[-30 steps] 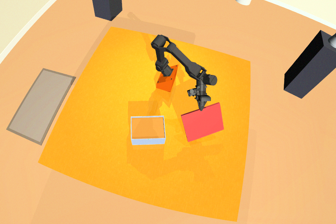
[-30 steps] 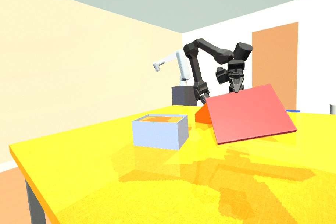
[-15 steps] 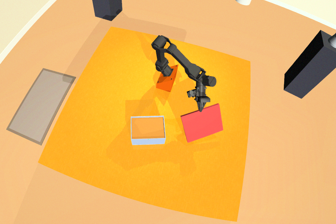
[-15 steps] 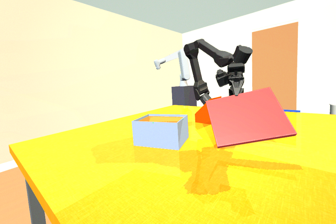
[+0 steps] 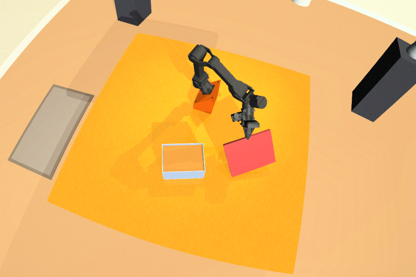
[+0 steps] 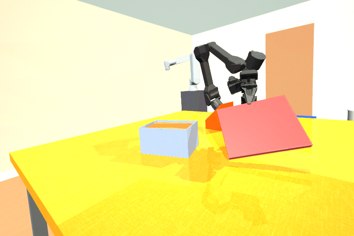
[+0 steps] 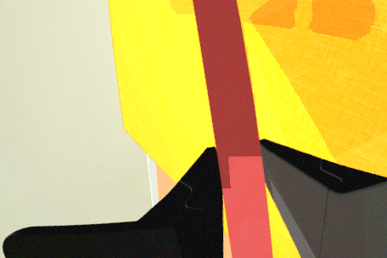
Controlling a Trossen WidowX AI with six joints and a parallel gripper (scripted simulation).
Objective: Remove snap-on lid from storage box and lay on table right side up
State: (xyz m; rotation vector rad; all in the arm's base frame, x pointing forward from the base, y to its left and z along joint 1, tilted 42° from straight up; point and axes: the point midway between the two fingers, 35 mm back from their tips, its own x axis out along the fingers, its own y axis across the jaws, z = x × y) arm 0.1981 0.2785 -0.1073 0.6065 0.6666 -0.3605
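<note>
Right now my gripper tip is 30 mm short of the red lid, 50 mm to the right of it and 60 mm above it. Round my gripper tip: pale blue storage box: 190 mm ahead, 240 mm to the right, 120 mm below.
</note>
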